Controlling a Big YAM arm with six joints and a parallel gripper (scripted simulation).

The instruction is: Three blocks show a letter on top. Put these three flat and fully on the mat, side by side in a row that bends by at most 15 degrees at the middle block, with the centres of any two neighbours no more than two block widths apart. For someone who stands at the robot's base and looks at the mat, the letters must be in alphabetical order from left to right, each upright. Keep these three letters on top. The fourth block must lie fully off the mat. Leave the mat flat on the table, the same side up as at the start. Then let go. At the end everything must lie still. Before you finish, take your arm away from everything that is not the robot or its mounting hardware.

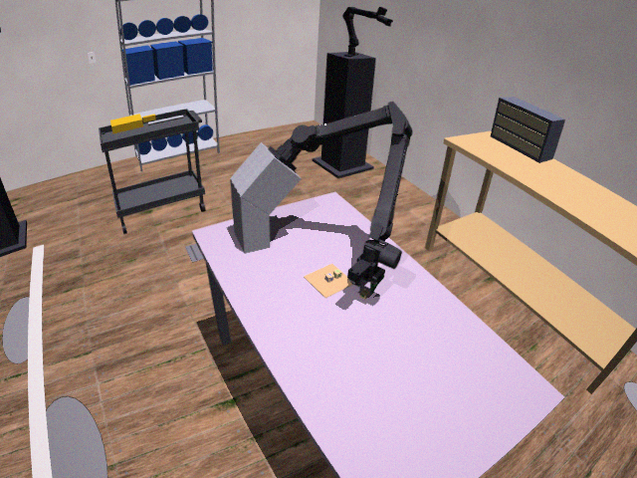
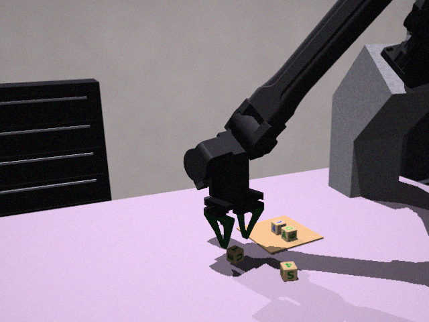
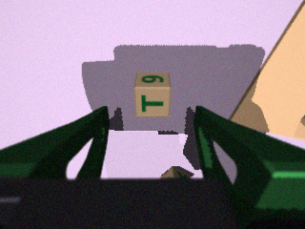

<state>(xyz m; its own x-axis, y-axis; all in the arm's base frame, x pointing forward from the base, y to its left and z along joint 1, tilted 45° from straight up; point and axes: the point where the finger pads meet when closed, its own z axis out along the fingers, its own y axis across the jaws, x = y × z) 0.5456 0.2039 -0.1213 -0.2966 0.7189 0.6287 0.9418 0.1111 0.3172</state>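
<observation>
Now: the T block 3 cm below my hand. Also, from my hand: D block 14 cm behind, 2 cm to the right, 3 cm below; L block 14 cm behind, 6 cm to the right, 3 cm below; tan mat 14 cm behind, 6 cm to the right, 4 cm below.
</observation>
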